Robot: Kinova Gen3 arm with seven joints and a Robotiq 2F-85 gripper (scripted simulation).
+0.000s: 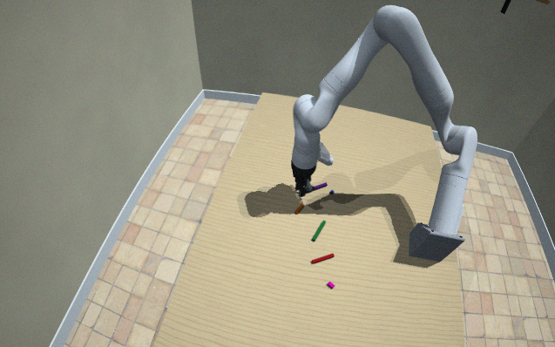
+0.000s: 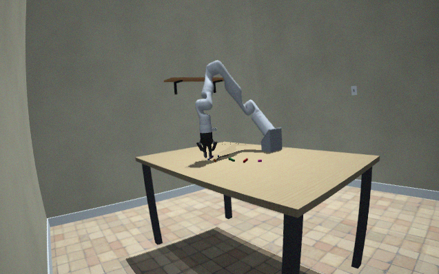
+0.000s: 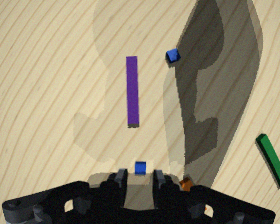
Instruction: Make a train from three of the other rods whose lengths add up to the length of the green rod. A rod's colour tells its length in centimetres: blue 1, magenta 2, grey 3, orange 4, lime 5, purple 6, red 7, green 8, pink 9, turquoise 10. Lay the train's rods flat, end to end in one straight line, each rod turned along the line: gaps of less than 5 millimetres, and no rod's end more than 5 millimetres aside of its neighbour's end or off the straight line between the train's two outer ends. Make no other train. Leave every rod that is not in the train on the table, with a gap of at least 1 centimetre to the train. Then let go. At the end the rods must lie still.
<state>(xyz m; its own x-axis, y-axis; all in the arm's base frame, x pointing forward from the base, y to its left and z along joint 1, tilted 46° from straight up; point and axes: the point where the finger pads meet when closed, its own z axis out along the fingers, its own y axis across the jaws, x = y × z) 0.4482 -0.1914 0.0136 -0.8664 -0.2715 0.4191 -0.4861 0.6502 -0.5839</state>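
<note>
Now: the orange rod 60 mm to the left of my hand, 30 mm below it and 10 mm behind it. Also, from my hand: green rod (130 mm to the left, 80 mm behind, 30 mm below); then red rod (220 mm to the left, 100 mm behind, 30 mm below); then purple rod (60 mm behind, 50 mm to the right, 30 mm below).
</note>
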